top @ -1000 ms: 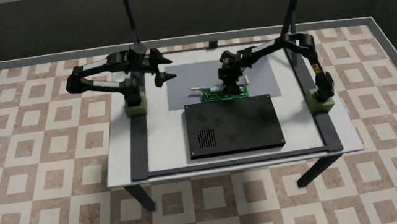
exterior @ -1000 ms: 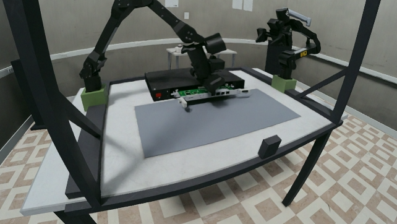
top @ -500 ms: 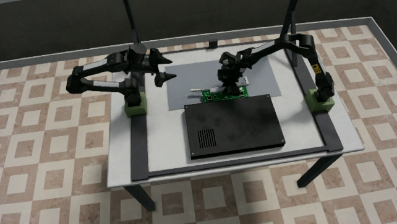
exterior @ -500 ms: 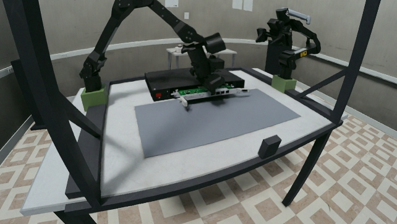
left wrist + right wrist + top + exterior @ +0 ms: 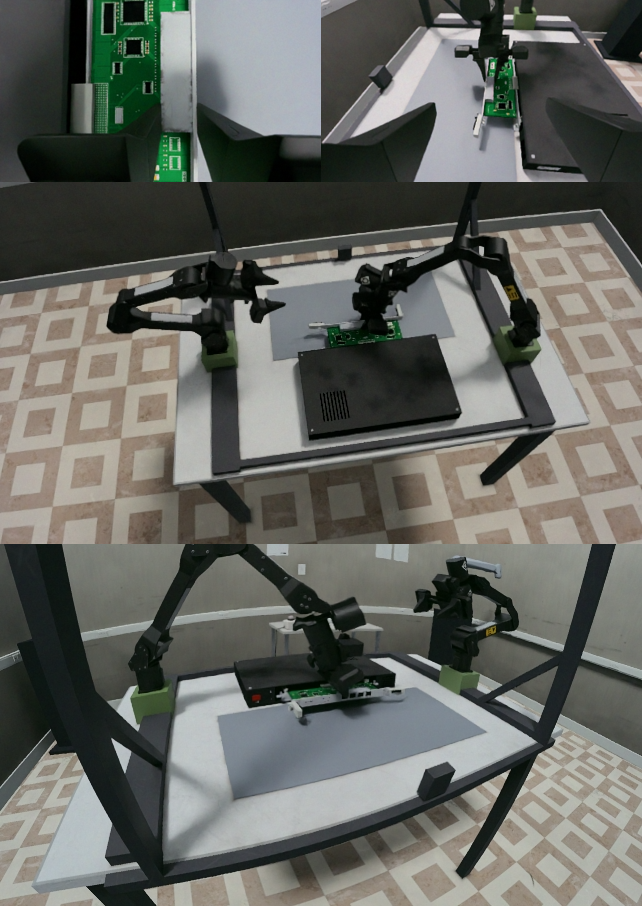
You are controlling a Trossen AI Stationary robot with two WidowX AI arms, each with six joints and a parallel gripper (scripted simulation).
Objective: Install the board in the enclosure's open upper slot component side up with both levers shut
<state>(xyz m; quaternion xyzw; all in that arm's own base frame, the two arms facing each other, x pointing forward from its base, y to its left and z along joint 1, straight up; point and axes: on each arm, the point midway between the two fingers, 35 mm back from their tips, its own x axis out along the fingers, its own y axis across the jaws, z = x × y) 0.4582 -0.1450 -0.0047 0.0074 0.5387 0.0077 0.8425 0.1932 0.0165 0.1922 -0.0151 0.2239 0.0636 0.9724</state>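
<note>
My left gripper is now 80 mm past the grey mat, 20 mm to the left of it and 80 mm above it. From my left hand the other things lie so: black enclosure 190 mm ahead, 10 mm to the left, 40 mm below.
</note>
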